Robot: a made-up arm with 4 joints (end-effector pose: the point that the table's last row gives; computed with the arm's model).
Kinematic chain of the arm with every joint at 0, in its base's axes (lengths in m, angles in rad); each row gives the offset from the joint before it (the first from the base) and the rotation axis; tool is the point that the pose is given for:
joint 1: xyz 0 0 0.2 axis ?
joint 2: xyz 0.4 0 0.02 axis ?
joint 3: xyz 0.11 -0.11 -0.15 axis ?
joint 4: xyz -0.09 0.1 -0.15 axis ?
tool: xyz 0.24 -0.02 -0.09
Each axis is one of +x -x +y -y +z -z.
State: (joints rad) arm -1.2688 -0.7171 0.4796 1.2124
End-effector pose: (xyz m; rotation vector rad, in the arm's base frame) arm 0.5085 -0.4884 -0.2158 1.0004 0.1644 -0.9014
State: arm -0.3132 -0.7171 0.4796 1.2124
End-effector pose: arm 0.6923 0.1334 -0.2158 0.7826 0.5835 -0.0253
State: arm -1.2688 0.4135 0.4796 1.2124
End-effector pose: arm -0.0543 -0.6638 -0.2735 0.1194 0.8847 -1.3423
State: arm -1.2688 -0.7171 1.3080 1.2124
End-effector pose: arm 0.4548 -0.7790 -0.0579 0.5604 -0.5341 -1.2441
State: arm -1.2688 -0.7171 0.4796 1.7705
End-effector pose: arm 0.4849 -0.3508 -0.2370 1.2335 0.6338 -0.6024
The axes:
joint 1: +z
joint 2: -x
joint 3: -y
joint 4: +y

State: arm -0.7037 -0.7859 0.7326 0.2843
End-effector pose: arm 0.7320 -0.3718 -0.0124 0.5964 -0.6854 -0.8323
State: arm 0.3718 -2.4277 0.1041 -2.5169
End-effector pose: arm 0.2193 0.1879 0.2843 0.8128 -0.7798 -2.3704
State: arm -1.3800 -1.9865 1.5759 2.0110
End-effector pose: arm 0.5503 -0.7494 0.3630 1.6880 -1.0278 -0.4779
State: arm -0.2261 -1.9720 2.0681 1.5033
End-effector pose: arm 0.9362 -0.1040 0.2334 1.8818 -0.5880 -0.7028
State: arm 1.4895 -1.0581 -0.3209 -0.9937
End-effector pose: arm -0.0954 0.6309 0.1032 1.2049 0.2514 0.9530
